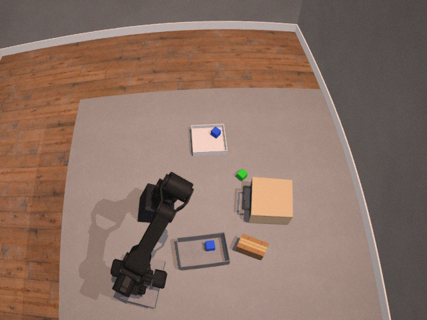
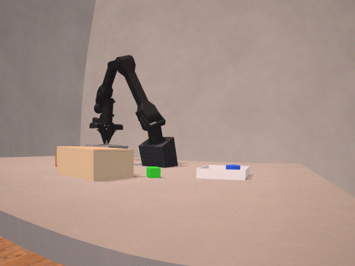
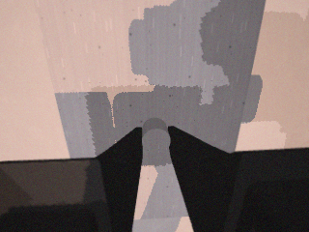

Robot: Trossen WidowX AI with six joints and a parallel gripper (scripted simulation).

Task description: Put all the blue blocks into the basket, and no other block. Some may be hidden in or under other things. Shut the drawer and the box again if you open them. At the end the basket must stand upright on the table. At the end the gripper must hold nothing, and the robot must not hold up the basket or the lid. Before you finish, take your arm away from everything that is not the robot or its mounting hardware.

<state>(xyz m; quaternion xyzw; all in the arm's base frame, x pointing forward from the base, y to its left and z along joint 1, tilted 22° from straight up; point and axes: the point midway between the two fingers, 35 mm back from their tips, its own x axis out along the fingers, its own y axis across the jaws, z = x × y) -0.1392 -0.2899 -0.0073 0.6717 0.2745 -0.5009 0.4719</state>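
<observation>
The grey box is 25 cm ahead of my hand, 7 cm to the left of it and 10 cm below it. From my hand the other things lie so: tan drawer cabinet 57 cm ahead, 19 cm to the left, 8 cm below; then knobbed lid 4 cm below; then red block 45 cm ahead, 3 cm to the left, 10 cm below.
</observation>
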